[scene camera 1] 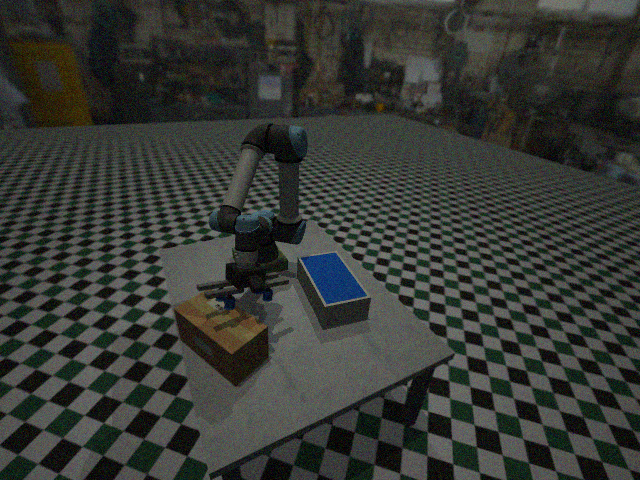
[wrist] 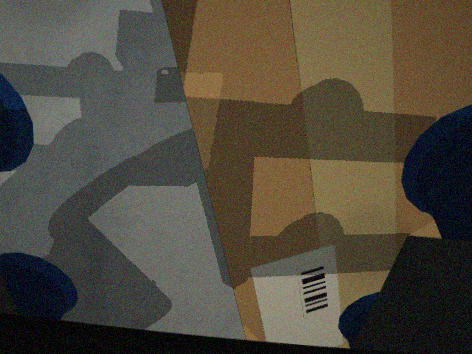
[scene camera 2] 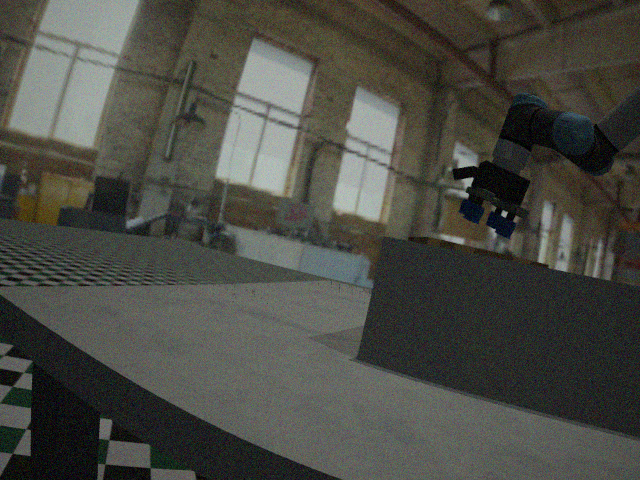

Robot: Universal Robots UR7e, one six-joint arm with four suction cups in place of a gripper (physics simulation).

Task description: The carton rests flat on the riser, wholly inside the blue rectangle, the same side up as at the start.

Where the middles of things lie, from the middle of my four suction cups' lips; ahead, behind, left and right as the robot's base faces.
Labels:
My suction cup is now 1 cm past the brown carton [scene camera 1: 233, 342], 9 cm to the left of it and 14 cm above it.

